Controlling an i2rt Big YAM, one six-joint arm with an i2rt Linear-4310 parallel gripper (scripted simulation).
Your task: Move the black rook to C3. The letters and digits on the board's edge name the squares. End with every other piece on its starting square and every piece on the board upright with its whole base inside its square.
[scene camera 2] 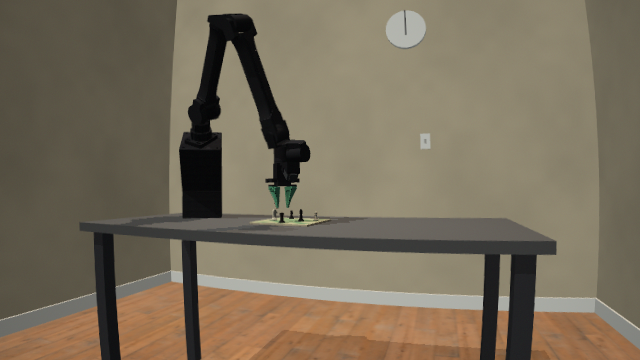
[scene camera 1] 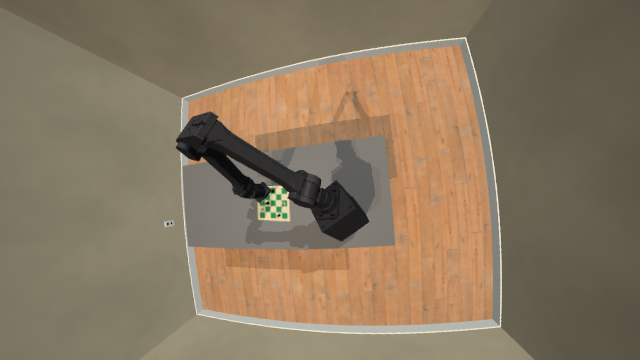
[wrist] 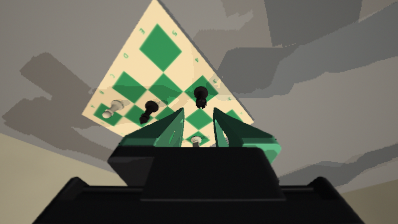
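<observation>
A chessboard point(scene camera 1: 280, 195) is visible. The chessboard is visible in the wrist view point(wrist: 158, 63) too, and my gripper point(wrist: 198, 111) is seen.
</observation>
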